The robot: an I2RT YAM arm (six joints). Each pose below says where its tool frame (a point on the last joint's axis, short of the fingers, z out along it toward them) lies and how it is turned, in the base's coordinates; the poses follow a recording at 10 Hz.
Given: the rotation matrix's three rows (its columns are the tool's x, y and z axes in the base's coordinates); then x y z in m. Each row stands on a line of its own.
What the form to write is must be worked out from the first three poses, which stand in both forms.
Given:
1:
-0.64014 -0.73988 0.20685
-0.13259 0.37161 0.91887
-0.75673 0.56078 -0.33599
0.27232 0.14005 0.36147
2:
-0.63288 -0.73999 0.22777
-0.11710 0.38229 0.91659
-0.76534 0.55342 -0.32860
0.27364 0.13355 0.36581
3:
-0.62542 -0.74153 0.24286
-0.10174 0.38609 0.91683
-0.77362 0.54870 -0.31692
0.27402 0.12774 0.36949
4:
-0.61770 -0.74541 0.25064
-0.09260 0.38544 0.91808
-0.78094 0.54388 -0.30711
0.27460 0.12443 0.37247
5:
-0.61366 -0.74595 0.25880
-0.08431 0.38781 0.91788
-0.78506 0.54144 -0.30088
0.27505 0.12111 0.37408
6:
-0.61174 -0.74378 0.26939
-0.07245 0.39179 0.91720
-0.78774 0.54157 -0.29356
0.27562 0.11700 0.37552
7:
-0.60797 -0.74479 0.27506
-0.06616 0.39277 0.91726
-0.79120 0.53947 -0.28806
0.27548 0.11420 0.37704
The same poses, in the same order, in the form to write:
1:
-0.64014 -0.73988 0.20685 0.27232
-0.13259 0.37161 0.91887 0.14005
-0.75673 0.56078 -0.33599 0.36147
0 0 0 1

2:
-0.63288 -0.73999 0.22777 0.27364
-0.11710 0.38229 0.91659 0.13355
-0.76534 0.55342 -0.32860 0.36581
0 0 0 1

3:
-0.62542 -0.74153 0.24286 0.27402
-0.10174 0.38609 0.91683 0.12774
-0.77362 0.54870 -0.31692 0.36949
0 0 0 1

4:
-0.61770 -0.74541 0.25064 0.27460
-0.09260 0.38544 0.91808 0.12443
-0.78094 0.54388 -0.30711 0.37247
0 0 0 1

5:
-0.61366 -0.74595 0.25880 0.27505
-0.08431 0.38781 0.91788 0.12111
-0.78506 0.54144 -0.30088 0.37408
0 0 0 1

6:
-0.61174 -0.74378 0.26939 0.27562
-0.07245 0.39179 0.91720 0.11700
-0.78774 0.54157 -0.29356 0.37552
0 0 0 1

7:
-0.60797 -0.74479 0.27506 0.27548
-0.06616 0.39277 0.91726 0.11420
-0.79120 0.53947 -0.28806 0.37704
0 0 0 1

